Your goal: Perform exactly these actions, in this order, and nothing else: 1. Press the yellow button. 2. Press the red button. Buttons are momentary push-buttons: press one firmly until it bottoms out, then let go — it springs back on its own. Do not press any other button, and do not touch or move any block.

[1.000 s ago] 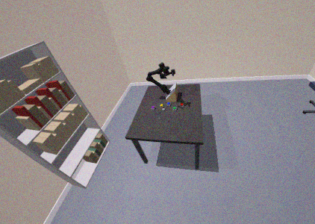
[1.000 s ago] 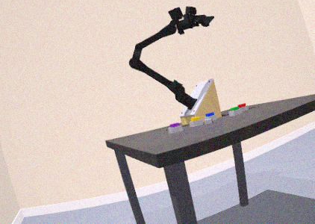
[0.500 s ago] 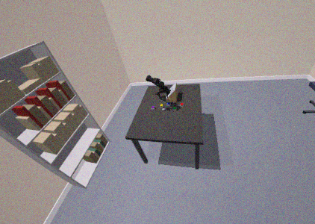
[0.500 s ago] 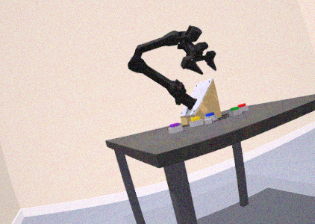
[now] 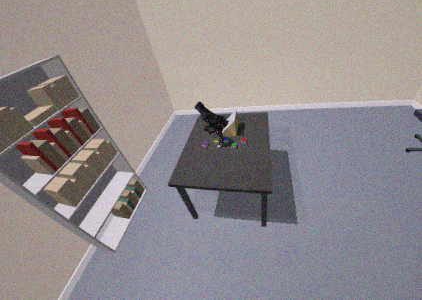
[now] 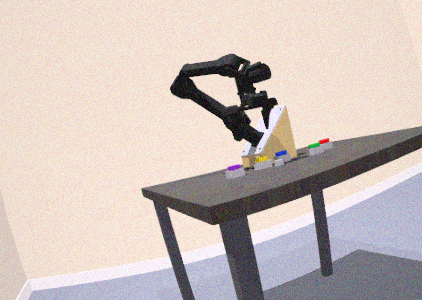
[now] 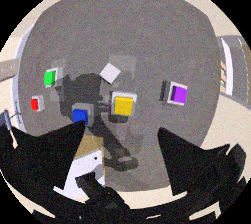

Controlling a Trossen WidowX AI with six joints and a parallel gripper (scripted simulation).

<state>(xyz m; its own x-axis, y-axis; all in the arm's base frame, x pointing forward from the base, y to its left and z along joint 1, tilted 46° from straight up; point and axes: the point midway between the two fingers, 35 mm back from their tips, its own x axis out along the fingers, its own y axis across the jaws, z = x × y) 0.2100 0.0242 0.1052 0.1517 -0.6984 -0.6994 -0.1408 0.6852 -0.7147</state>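
The yellow button is 9 cm below my gripper tip. Also, from my gripper tip: green button 19 cm to the left, 9 cm below, 3 cm ahead; purple button 11 cm to the right, 9 cm below, 5 cm ahead; blue button 9 cm to the left, 9 cm below, 5 cm behind.
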